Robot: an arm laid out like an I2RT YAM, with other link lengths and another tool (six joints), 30 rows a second.
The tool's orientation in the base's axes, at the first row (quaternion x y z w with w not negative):
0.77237, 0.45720, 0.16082, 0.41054
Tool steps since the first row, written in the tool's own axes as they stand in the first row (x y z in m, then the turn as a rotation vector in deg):
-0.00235, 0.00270, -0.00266, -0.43, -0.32, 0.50
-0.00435, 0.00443, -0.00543, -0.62, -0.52, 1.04
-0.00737, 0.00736, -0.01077, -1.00, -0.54, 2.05
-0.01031, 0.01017, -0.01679, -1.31, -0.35, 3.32
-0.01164, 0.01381, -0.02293, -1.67, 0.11, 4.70
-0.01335, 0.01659, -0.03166, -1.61, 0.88, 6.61
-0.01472, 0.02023, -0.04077, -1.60, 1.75, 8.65
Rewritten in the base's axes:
-0.00135, -0.00134, 0.00403, -0.10, -0.53, -0.50
-0.00315, -0.00209, 0.00733, 0.02, -0.90, -0.96
-0.00640, -0.00273, 0.01327, 0.44, -1.70, -1.55
-0.01010, -0.00295, 0.01952, 1.18, -2.63, -2.14
-0.01255, -0.00197, 0.02628, 2.11, -3.72, -2.57
-0.01730, 0.00017, 0.03401, 3.78, -4.79, -3.15
-0.02162, 0.00257, 0.04259, 5.55, -5.98, -3.72

